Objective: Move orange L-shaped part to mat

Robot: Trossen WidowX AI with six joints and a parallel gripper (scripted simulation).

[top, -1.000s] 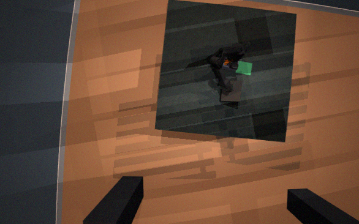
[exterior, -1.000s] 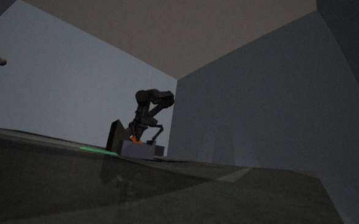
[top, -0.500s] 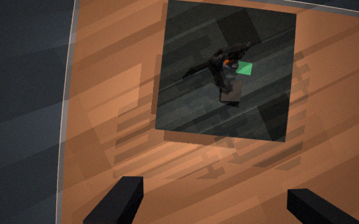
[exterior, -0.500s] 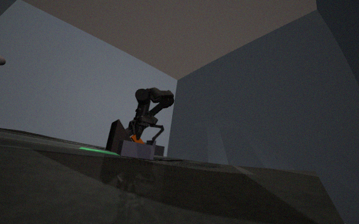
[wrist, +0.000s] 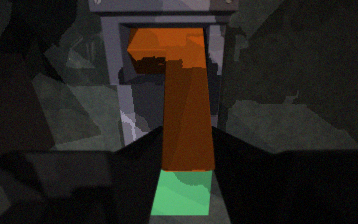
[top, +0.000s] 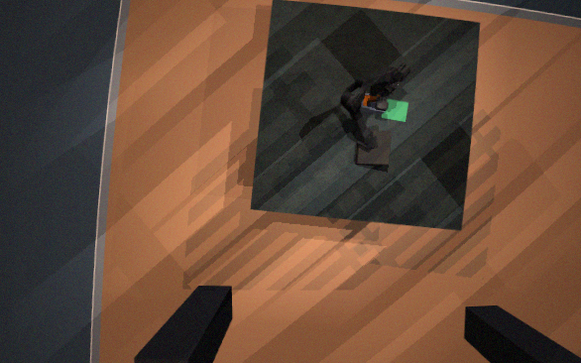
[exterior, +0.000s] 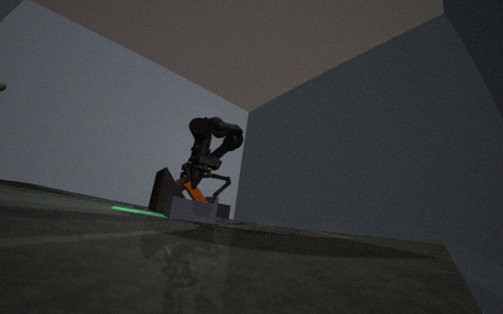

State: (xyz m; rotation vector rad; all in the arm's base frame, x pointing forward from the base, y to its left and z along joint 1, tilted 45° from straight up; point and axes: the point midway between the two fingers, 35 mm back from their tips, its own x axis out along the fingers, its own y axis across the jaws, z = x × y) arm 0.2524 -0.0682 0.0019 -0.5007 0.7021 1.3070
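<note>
My gripper tip is now 4 cm past the green mat, 14 cm to the left of it and 11 cm above it. The rest, counted from my gripper tip: orange L-shaped part: 1 cm behind, 4 cm to the left, 3 cm below.
</note>
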